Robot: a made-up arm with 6 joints.
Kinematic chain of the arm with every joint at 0, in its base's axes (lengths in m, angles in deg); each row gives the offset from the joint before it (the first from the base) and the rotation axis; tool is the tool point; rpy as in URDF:
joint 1: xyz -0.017 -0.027 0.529 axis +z
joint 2: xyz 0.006 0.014 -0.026 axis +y
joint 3: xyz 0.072 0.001 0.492 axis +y
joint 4: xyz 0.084 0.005 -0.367 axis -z
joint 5: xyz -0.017 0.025 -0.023 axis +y
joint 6: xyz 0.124 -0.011 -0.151 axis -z
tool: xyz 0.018 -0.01 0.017 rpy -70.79 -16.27 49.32
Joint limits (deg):
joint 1: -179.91..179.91
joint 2: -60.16..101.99
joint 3: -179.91..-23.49
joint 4: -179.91..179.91
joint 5: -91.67..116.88
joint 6: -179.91..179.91
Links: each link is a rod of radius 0.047 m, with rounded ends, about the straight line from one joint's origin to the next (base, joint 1, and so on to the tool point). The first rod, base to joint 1, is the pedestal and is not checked.
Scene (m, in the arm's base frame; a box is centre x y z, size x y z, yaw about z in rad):
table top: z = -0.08
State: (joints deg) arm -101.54 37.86 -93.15 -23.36 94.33 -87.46
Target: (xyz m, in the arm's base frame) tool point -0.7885 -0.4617 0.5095
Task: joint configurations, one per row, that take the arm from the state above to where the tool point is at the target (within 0.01 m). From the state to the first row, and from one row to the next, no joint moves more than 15 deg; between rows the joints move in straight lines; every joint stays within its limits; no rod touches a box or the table.
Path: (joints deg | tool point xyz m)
1: -113.37 40.33 -98.07 -25.57 91.92 -86.91 | -0.3444 -0.7375 0.4947
2: -125.19 42.80 -102.99 -27.78 89.50 -86.36 | -0.5067 -0.6831 0.4987
3: -137.02 45.28 -107.91 -29.99 87.09 -85.82 | -0.6578 -0.5901 0.5035
4: -148.84 47.75 -112.83 -32.20 84.68 -85.27 | -0.7885 -0.4618 0.5095

